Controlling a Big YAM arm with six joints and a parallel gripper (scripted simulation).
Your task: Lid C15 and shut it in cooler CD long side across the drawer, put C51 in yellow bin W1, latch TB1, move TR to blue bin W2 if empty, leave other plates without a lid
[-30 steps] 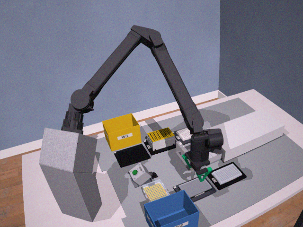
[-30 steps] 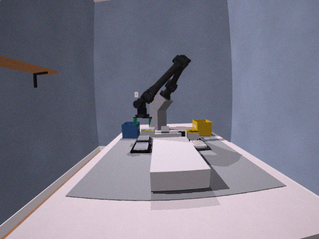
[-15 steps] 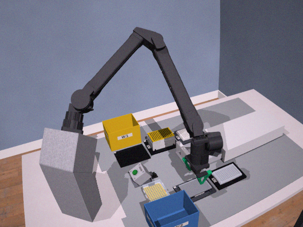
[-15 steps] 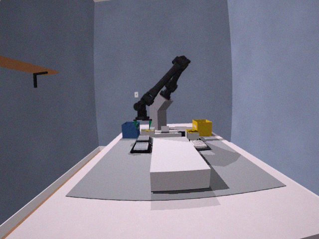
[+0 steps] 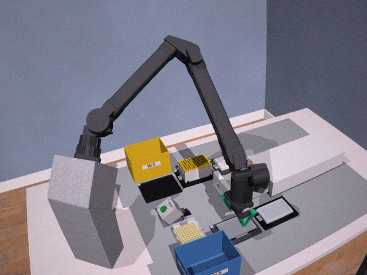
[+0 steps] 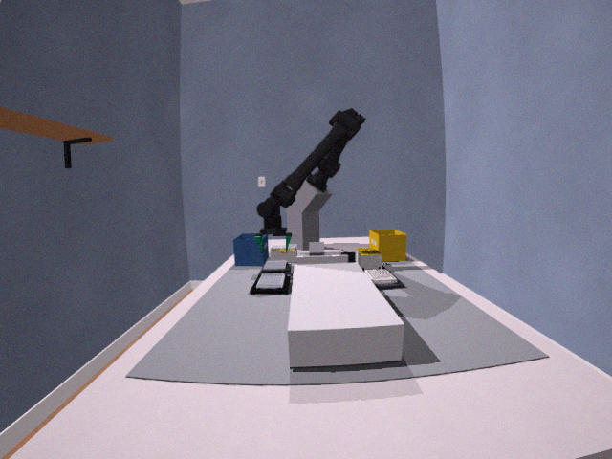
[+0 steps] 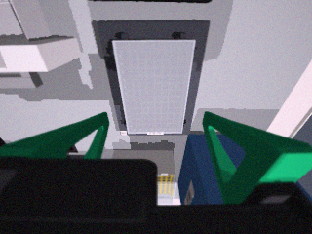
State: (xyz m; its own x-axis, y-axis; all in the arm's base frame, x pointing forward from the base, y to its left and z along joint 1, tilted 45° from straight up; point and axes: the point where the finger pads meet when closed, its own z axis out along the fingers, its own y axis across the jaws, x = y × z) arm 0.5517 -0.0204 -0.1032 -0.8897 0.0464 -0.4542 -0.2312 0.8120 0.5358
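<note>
Now: the clear plate lid 6 cm below my hand. The rest, counted from my hand: blue bin W2: 15 cm behind, 17 cm to the right, 5 cm below; black plate: 6 cm below; tip box TB1: 18 cm behind, 2 cm to the right, 4 cm below.
</note>
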